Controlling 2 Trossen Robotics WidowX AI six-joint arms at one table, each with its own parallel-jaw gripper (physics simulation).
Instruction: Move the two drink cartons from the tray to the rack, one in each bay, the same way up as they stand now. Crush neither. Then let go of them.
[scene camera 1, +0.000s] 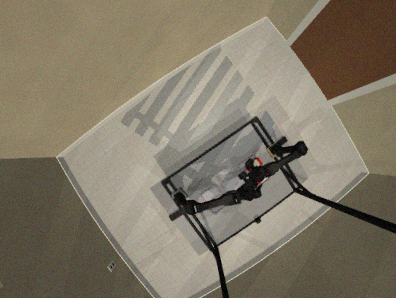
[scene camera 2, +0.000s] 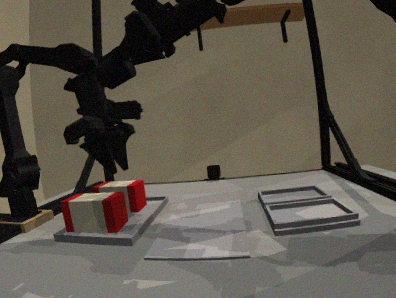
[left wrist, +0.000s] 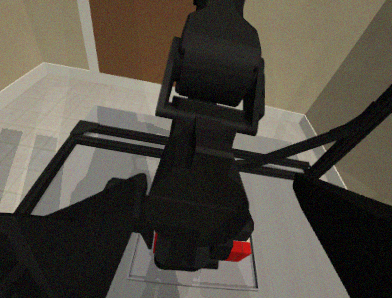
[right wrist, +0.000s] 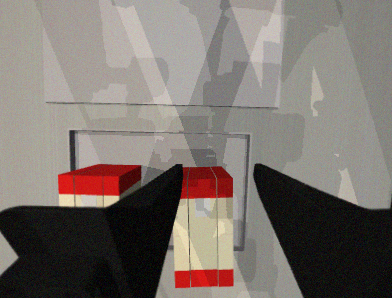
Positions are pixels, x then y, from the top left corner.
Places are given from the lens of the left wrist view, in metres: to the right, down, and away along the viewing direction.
my left gripper (left wrist: 219, 180): 0.01, 0.02, 0.11
my right gripper (left wrist: 168, 248): -0.04, 0.15, 0.28
grey tray (left wrist: 142, 267): -0.10, 0.23, 0.35
